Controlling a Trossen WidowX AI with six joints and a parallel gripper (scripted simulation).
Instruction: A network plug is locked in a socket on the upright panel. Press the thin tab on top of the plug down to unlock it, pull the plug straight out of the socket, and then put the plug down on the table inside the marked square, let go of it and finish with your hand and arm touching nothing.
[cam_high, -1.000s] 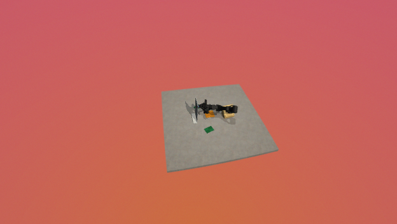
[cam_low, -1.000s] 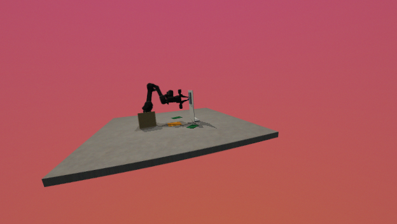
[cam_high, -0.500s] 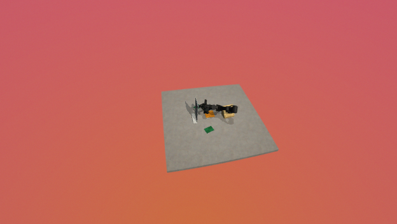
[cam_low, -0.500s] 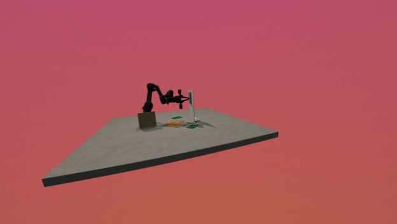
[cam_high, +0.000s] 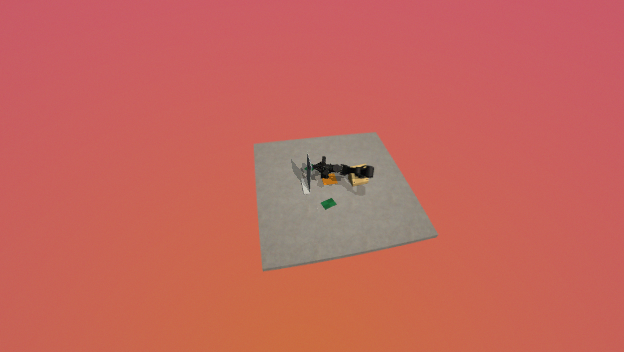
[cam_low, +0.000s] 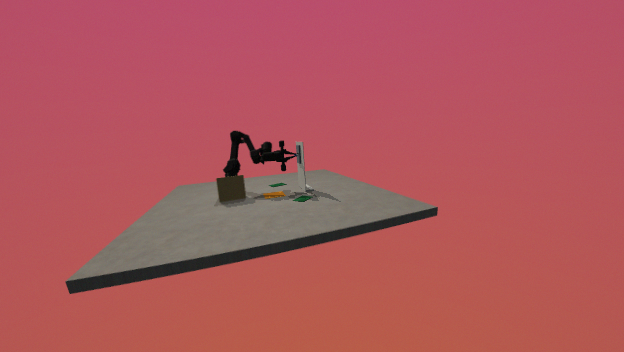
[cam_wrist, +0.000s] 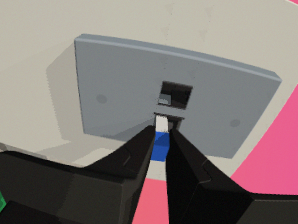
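Now: gripper tip 220 mm above the orange square, 170 mm past it and 60 mm to the left of it. Also, from my gripper tip: network plug: right at my gripper tip; then upright panel: 80 mm below, 30 mm ahead.
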